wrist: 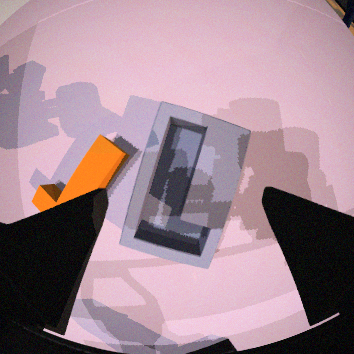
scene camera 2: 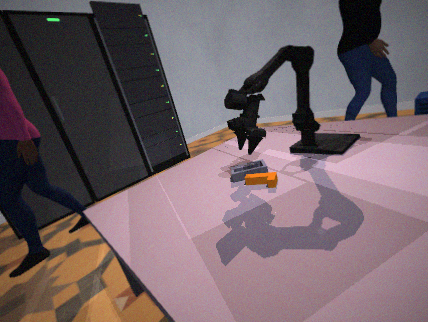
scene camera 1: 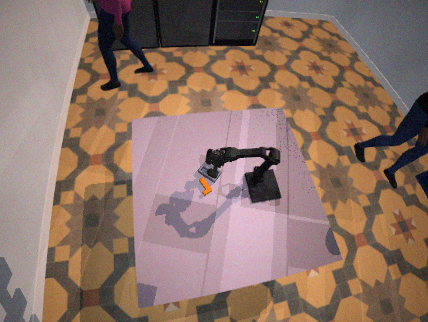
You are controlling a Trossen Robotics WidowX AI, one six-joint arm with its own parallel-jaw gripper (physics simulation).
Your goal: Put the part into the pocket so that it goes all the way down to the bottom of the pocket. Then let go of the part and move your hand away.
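Frame: origin at the arm's base, x ahead, y left, z up, level; millimetres.
Seen in the pictures: gripper, fingertip midpoint: point(wrist: 186, 195) point(scene camera 2: 244, 152) point(scene camera 1: 210, 167); arm's base, link origin: point(scene camera 2: 308, 142) point(scene camera 1: 256, 178).
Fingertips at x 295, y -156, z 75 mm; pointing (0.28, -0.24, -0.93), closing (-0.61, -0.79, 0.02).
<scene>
Pixels of each thing's middle, then the offset from my fingertips to it. "pt": a spot on its surface instead. Level surfaces: height alone.
- orange L-shaped part, body centre: point(wrist: 76, 178) point(scene camera 2: 260, 180) point(scene camera 1: 203, 186) dx +74, dy +84, dz -84 mm
- grey block, body centre: point(wrist: 184, 186) point(scene camera 2: 248, 170) point(scene camera 1: 209, 171) dx -3, dy -3, dz -80 mm
- block's L-shaped pocket, surface spot: point(wrist: 172, 172) pt dx +15, dy -2, dz -93 mm
- pinkish tabletop, surface height: dz -99 mm
An orange L-shaped part point(scene camera 1: 205, 186) point(scene camera 2: 257, 179) point(wrist: 92, 171) lies on the table beside a grey block point(scene camera 1: 202, 171) point(scene camera 2: 242, 175) point(wrist: 227, 155), apart from it. In the wrist view the left finger hides some of the part. The block's L-shaped pocket point(wrist: 172, 172) faces up, with light and shadow inside; no part lies in it. My gripper point(scene camera 1: 213, 167) point(scene camera 2: 246, 150) point(wrist: 186, 195) is open and empty. It hangs above the block, pointing down, and in the wrist view the block shows between and beyond the fingertips.
The pinkish tabletop point(scene camera 1: 245, 255) point(scene camera 2: 150, 235) point(wrist: 200, 55) carries the arm's dark base point(scene camera 1: 263, 188) point(scene camera 2: 325, 143) and shadows of the arm. Dark cabinets point(scene camera 1: 185, 25) point(scene camera 2: 60, 100) stand behind the table. A person in pink point(scene camera 1: 115, 6) point(scene camera 2: 17, 112) and another in blue trousers point(scene camera 1: 407, 132) point(scene camera 2: 367, 80) are beyond its edges.
</scene>
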